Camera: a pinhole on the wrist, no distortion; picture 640 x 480 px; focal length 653.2 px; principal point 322.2 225.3 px. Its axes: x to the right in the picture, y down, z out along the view. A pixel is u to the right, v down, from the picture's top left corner.
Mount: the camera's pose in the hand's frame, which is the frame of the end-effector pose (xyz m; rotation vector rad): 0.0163 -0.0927 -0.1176 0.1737 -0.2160 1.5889
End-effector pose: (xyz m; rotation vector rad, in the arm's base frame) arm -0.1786 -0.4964 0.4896 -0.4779 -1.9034 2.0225
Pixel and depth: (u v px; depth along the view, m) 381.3 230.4 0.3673
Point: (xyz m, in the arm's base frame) -0.2927 -0.7051 0.6534
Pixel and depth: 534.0 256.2 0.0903
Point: -0.1758 -0.4666 0.5745
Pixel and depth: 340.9 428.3 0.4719
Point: -0.2043 -0.8501 0.7098
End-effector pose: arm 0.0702 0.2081 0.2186 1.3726 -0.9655 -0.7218
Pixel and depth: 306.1 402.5 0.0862
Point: 0.1107 0.2212 0.1043
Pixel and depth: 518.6 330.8 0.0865
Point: 0.1048 0.2128 0.1321
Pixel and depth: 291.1 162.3 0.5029
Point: -0.2007 -0.0323 -0.0303
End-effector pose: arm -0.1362 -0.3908 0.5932 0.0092 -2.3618 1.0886
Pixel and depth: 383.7 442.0 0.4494
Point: -0.1264 -0.7618 0.4695
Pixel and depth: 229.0 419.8 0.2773
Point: -0.0951 -0.6397 0.6271
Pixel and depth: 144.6 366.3 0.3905
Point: -0.1160 -0.7686 0.6414
